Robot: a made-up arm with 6 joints. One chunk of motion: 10 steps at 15 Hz.
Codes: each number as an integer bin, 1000 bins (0 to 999) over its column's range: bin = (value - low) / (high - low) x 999, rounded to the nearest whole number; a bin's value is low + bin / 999 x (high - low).
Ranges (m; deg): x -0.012..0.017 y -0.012..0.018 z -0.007..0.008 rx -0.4..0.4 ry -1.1..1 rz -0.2..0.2
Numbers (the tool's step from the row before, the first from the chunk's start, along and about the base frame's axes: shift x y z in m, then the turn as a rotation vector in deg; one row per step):
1: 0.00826 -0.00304 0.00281 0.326 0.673 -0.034
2: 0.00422 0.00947 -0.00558 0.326 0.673 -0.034
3: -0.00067 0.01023 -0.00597 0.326 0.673 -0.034
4: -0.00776 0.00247 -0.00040 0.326 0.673 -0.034
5: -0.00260 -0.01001 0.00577 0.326 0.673 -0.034
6: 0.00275 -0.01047 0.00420 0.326 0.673 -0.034
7: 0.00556 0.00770 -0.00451 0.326 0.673 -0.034
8: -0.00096 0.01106 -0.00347 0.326 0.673 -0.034
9: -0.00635 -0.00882 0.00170 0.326 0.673 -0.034
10: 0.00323 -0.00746 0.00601 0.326 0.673 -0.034
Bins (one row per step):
1: 698 298 653 907 843 415
2: 559 715 95 907 843 415
3: 390 740 69 907 843 415
4: 146 482 440 907 843 415
5: 324 66 850 907 843 415
6: 508 51 746 907 843 415
7: 605 656 166 907 843 415
8: 380 768 235 907 843 415
9: 195 106 579 907 843 415
10: 525 151 866 907 843 415

